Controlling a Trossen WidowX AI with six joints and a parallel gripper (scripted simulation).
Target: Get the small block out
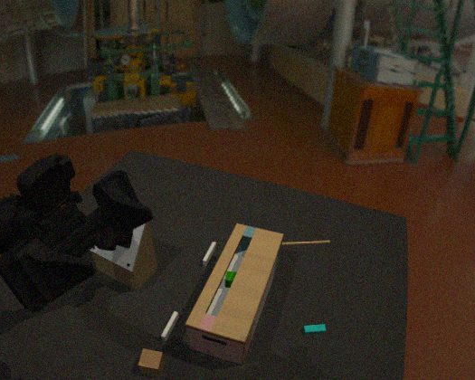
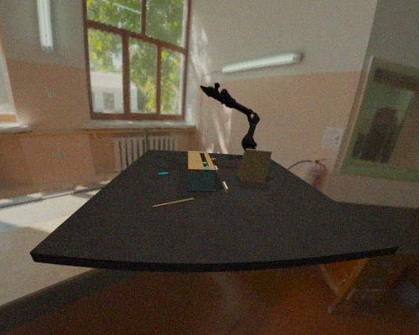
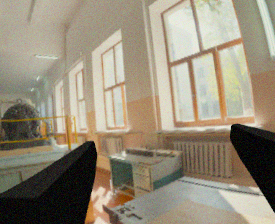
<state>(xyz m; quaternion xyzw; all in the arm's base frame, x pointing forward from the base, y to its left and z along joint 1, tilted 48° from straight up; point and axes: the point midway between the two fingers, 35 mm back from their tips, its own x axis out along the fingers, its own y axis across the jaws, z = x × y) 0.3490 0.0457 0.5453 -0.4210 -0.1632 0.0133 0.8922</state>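
The green block is 520 mm below my gripper tip, 400 mm to the left of it and 30 mm behind it. Round my gripper tip: tan cube 580 mm below, 130 mm behind, 110 mm to the left; then thin wooden stick 700 mm to the left, 600 mm below, 120 mm ahead.
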